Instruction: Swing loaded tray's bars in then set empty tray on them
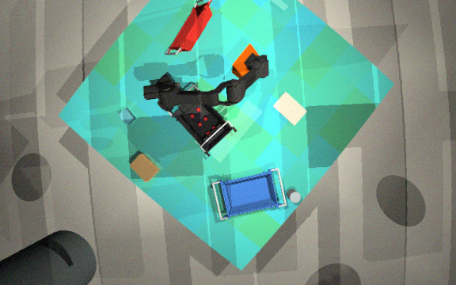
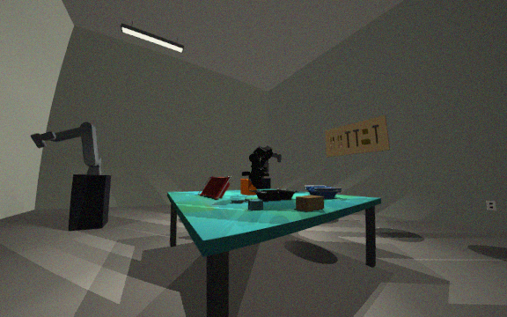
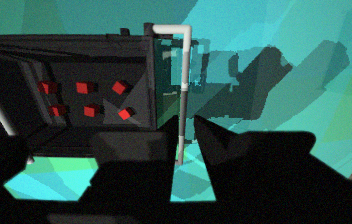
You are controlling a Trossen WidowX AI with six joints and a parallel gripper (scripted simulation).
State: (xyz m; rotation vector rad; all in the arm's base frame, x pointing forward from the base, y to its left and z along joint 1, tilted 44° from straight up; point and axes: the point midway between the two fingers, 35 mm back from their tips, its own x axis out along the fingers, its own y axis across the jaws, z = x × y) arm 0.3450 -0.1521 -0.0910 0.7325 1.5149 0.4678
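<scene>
Now: gripper tip 300 mm past the red tray, 190 mm to the left of it and 20 mm above it. The rest, counted from my gripper tip: cream flat piece (300 mm behind, 460 mm to the left, 90 mm below); tan box (390 mm ahead, 60 mm to the left, 60 mm below); blue cube (240 mm ahead, 170 mm to the right, 70 mm below).
</scene>
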